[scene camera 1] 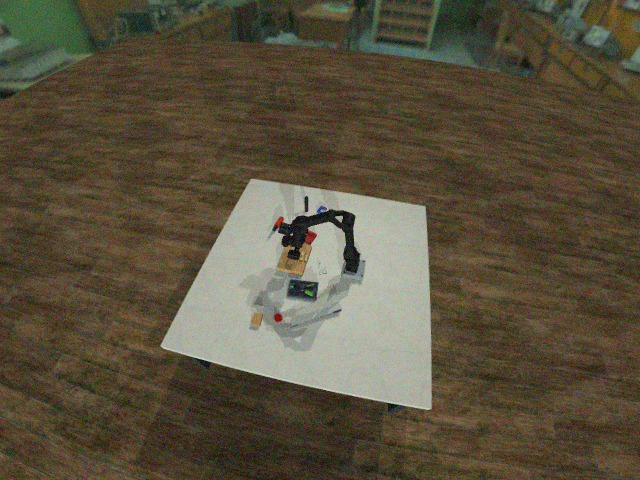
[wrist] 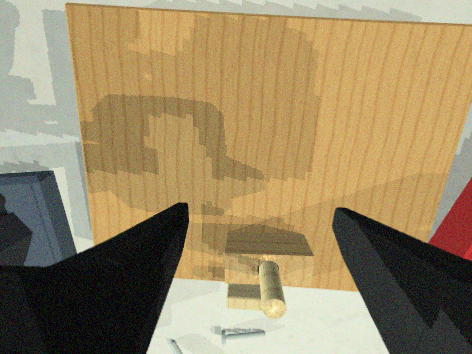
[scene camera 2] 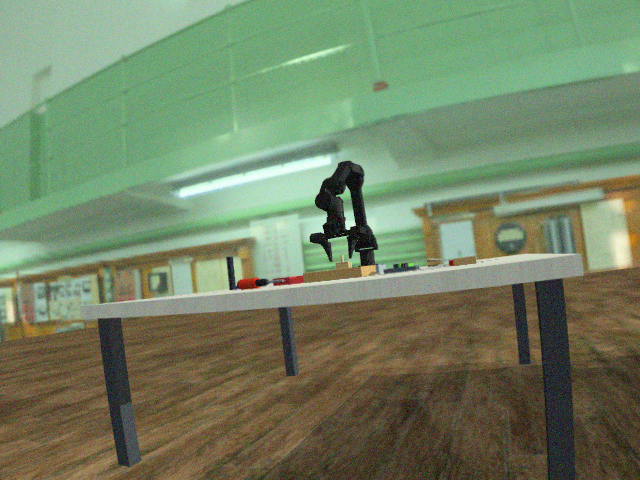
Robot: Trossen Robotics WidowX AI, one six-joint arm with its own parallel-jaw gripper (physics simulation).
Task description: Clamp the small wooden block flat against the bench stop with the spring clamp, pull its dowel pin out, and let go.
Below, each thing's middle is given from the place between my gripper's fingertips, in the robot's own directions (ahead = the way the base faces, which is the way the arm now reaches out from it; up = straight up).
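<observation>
The dowel pin (wrist: 273,302) has my hand 1 cm to the left of it and 3 cm past it. There's a bench stop (wrist: 239,296) too, and that's 6 cm behind my hand and 2 cm below it. As for the wooden board (scene camera 2: 361,271), you'd find it 1 cm ahead of my hand and 5 cm below it.
</observation>
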